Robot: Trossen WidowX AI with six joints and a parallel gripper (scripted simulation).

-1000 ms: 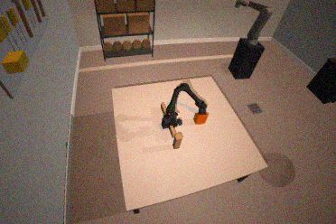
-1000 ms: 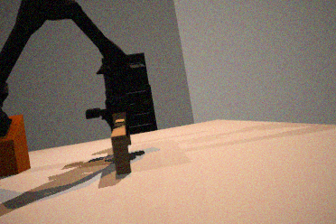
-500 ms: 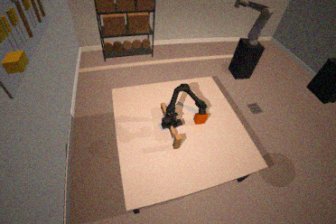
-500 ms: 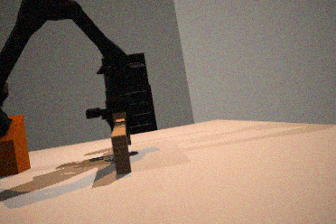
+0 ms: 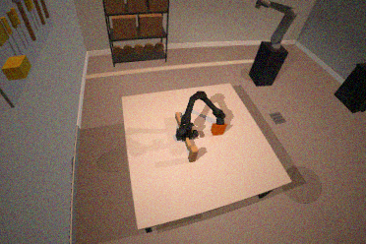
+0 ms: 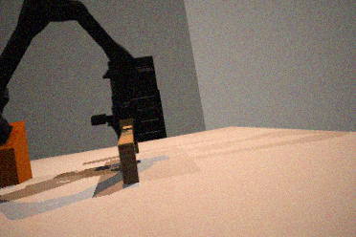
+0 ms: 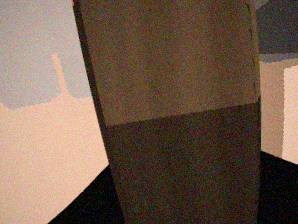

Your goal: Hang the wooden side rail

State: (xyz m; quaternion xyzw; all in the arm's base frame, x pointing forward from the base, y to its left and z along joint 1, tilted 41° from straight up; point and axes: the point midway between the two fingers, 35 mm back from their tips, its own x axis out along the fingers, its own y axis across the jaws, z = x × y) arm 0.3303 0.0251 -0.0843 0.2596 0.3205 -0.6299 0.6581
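The wooden headboard post lies 170 mm to the left of my gripper tip, 40 mm above it and 20 mm behind it.
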